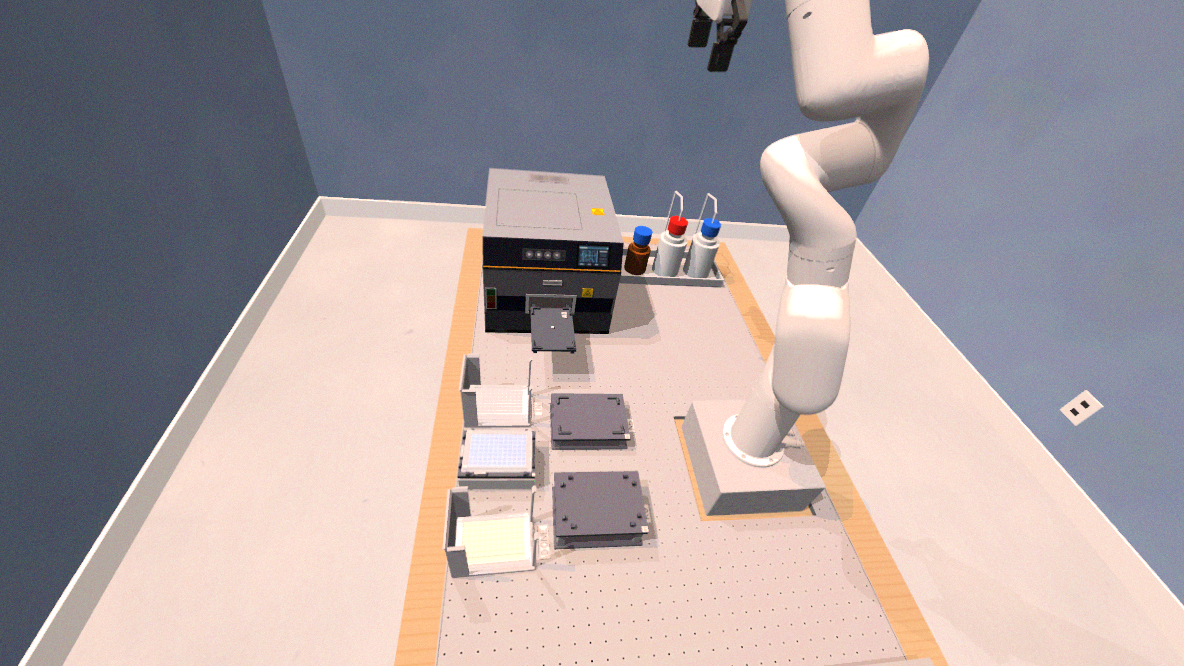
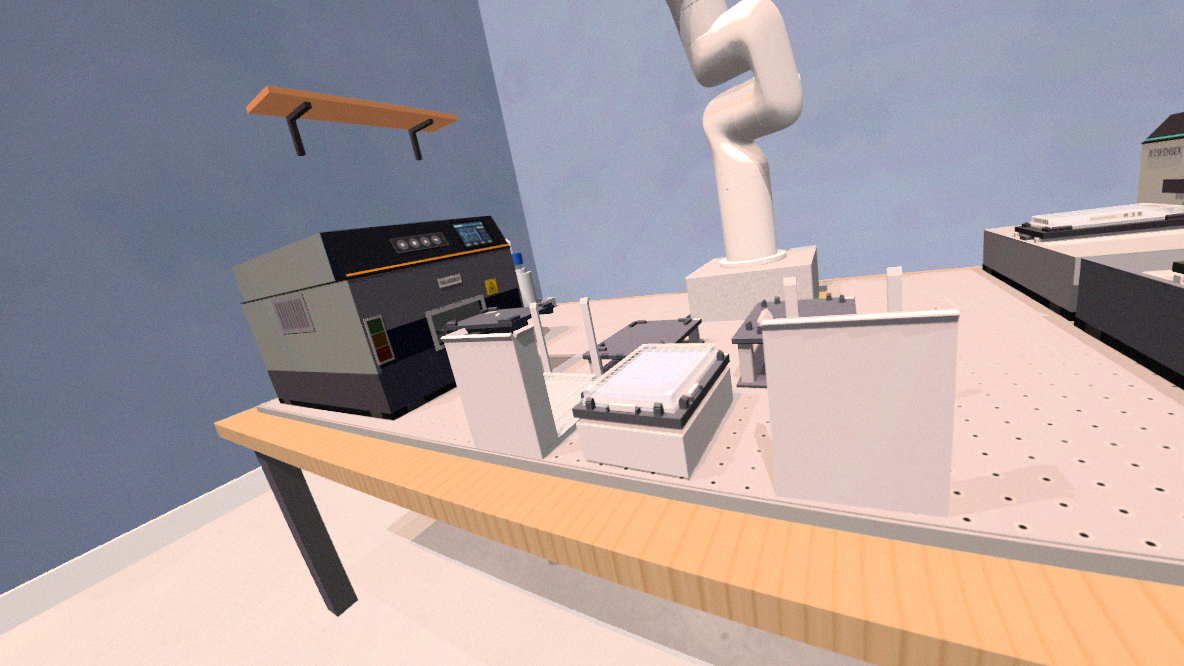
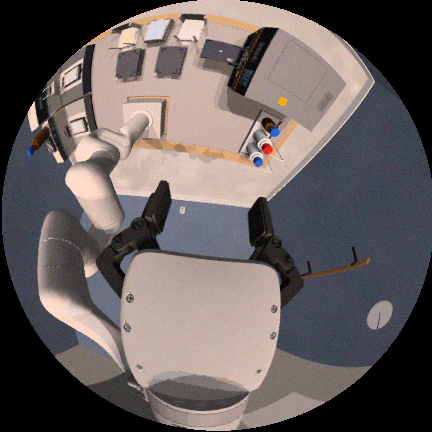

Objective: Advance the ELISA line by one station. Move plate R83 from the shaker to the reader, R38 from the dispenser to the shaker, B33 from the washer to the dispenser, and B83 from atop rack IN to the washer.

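Pixels of known places: gripper, fingertip midpoint: (image 1: 706, 58) (image 3: 212, 196); arm's base at its link origin: (image 1: 751, 440) (image 2: 752, 261) (image 3: 141, 119).
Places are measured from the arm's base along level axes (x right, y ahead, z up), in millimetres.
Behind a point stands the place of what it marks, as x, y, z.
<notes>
My gripper (image 1: 709, 51) {276, 251, 603} (image 3: 212, 196) {276, 251, 603} is open and empty, high above and away from the plates. A plate with bluish wells (image 1: 496, 451) {-98, 506, -24} (image 2: 654, 376) {-110, 528, -18} (image 3: 158, 31) sits flat on the shaker (image 1: 496, 482) {-143, 496, -57} (image 2: 629, 443) {-108, 573, -60}. The reader (image 1: 550, 207) {483, 507, 183} (image 2: 289, 347) {526, 679, 27} (image 3: 300, 70) {468, 538, 183} has its dark tray (image 1: 552, 335) {199, 446, 16} (image 3: 220, 51) {227, 447, 17} out and bare. A cream plate (image 1: 494, 540) {-249, 474, -58} (image 3: 128, 36) lies in one rack (image 1: 457, 538) (image 2: 861, 414) {-267, 542, -21}. A white plate (image 3: 78, 125) {-451, -67, 13} (image 2: 1109, 217) {-472, -35, 12} lies on the dispenser's deck; another plate (image 3: 72, 74) lies on the neighbouring machine. The plate labels are too small to read surely.
A second rack (image 1: 469, 393) {-11, 580, 29} (image 2: 496, 389) {22, 603, -15} stands between shaker and reader. Two dark platforms (image 1: 589, 416) {34, 336, -46} (image 1: 599, 502) {-167, 300, -27} stand between the racks and the arm base (image 1: 745, 488) {-111, 30, 0} (image 2: 753, 285) {-35, 96, -29}. Bottles (image 1: 672, 252) {636, 147, 13} (image 3: 262, 142) {653, 153, 49} stand in a tray beside the reader. A shelf (image 2: 356, 109) is on the wall.
</notes>
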